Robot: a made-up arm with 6 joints. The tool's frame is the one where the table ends. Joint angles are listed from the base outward.
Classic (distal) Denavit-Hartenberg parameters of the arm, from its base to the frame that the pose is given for. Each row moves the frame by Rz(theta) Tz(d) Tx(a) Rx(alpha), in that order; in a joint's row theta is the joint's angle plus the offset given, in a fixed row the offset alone. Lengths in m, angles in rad.
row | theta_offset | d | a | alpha
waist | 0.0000 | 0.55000 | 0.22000 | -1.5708
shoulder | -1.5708 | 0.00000 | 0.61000 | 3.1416
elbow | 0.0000 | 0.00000 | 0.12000 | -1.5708
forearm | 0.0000 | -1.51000 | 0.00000 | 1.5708
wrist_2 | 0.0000 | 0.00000 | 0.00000 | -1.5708
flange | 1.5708 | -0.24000 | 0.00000 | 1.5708
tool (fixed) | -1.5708 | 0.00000 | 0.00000 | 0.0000
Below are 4 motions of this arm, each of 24 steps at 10 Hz.
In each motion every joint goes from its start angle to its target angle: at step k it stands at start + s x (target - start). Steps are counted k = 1, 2, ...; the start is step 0. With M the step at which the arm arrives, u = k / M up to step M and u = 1 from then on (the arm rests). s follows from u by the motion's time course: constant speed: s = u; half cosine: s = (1 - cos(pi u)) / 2; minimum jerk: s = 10 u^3 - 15 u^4 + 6 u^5.
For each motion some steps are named. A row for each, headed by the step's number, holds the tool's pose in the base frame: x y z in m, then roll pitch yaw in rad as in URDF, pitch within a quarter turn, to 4 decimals.
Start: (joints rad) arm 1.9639 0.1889 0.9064 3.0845 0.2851 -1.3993
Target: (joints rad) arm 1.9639 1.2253 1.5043 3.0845 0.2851 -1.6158
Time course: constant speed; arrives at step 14
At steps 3, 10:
3: -0.7106 1.7035 2.1681 -1.6468 -0.3388 1.9809
10: -0.8800 2.1120 1.6480 -1.5348 -0.1196 1.9801

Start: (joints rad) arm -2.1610 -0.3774 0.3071 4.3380 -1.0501 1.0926
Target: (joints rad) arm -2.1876 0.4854 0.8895 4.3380 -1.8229 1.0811
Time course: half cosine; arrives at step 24
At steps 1, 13, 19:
1: -0.4713 -1.0522 2.2984 -0.0367 -0.5929 -0.8127
13: -0.6739 -1.3653 2.1039 -0.0474 -0.3653 -0.4866
19: -0.8008 -1.5179 1.9166 -0.0195 -0.2579 -0.2912

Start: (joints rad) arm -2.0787 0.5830 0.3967 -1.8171 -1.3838 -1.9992
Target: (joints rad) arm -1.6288 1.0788 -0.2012 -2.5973 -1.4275 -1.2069
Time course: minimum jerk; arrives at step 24
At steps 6, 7, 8, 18, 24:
6: -0.7452 -2.0012 0.7701 -2.4301 -0.2510 -0.7401
7: -0.7028 -2.0136 0.6876 -2.4057 -0.2709 -0.7448
8: -0.6508 -2.0225 0.5904 -2.3760 -0.2916 -0.7545
18: -0.0327 -1.6426 -0.4327 -2.0887 -0.1809 -1.0463
24: 0.0353 -1.5147 -0.5486 -2.0846 -0.1062 -1.0873

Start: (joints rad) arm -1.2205 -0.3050 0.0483 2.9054 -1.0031 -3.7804
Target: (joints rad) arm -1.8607 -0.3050 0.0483 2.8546 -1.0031 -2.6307
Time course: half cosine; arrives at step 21
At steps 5, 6, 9, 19, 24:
5: 0.3365 -1.4268 1.9958 1.3362 -1.2659 -2.0478
6: 0.2858 -1.4379 1.9957 1.2796 -1.2641 -2.0880
9: 0.0974 -1.4630 1.9952 1.0719 -1.2575 -2.2345
19: -0.4539 -1.3951 1.9937 0.4570 -1.2376 -2.6603
24: -0.4739 -1.3884 1.9936 0.4336 -1.2368 -2.6763

